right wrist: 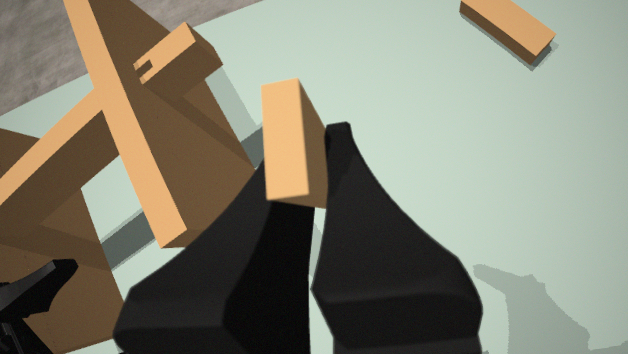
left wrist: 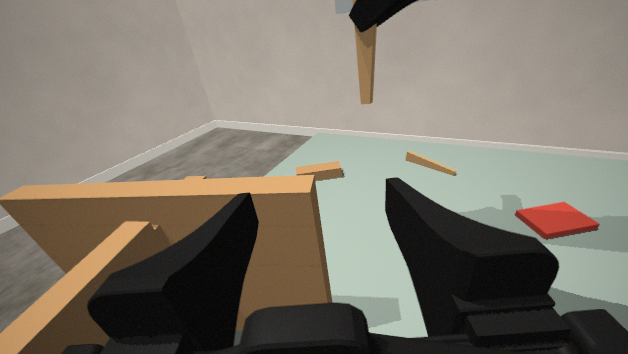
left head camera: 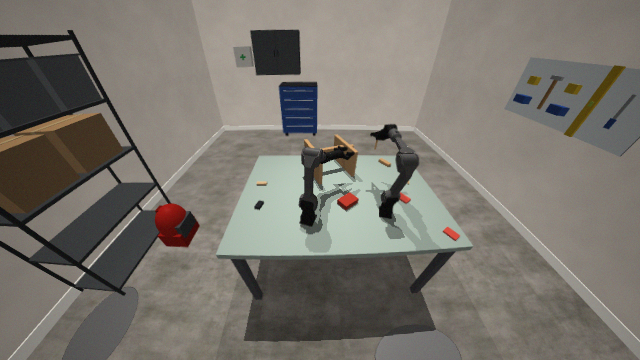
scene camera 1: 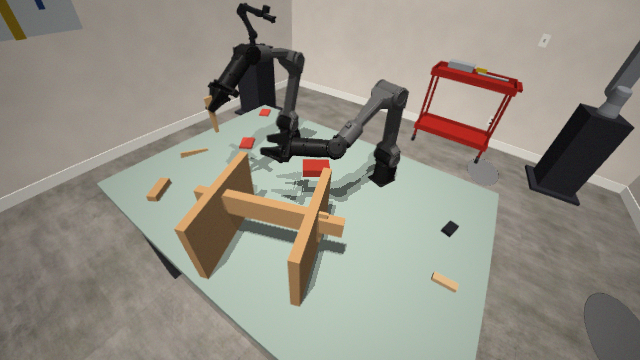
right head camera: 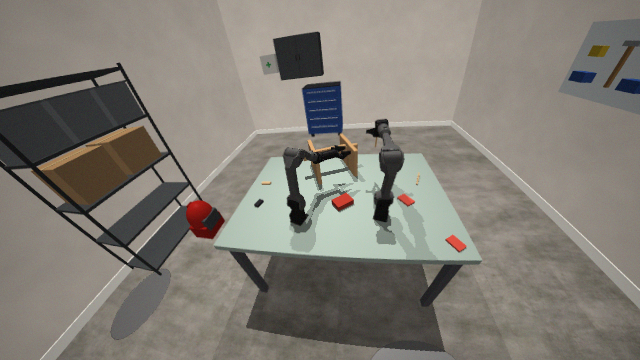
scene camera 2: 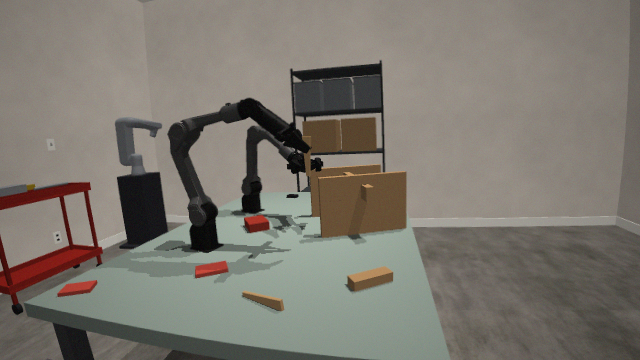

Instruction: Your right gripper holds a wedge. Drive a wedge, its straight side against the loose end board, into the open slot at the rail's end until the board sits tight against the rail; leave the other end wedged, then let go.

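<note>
My right gripper [scene camera 1: 210,106] [right wrist: 320,152] is shut on an upright wooden wedge [scene camera 1: 215,122] [scene camera 2: 308,156] [left wrist: 366,65] [right wrist: 285,140]. It holds it in the air, apart from the boards. In the right wrist view, the rail end [right wrist: 175,57] sticks out past one end board [right wrist: 112,105], with an open slot beside the board. At the rail's other end, a small wedge top [scene camera 1: 324,215] shows beside the second end board [scene camera 1: 310,240]. My left gripper [scene camera 1: 265,143] [left wrist: 319,201] is open and empty, beside the rail [scene camera 1: 267,207] [left wrist: 90,280] and near the first board [scene camera 1: 215,220] [left wrist: 280,240].
A spare wedge [scene camera 1: 194,152] [scene camera 2: 265,301] and a wooden block [scene camera 1: 159,189] [scene camera 2: 370,278] lie on the table beyond the first board. A thick red block [scene camera 1: 316,168] lies between the arms and boards. A black piece [scene camera 1: 449,228] and a small wooden piece [scene camera 1: 445,281] lie at the other side.
</note>
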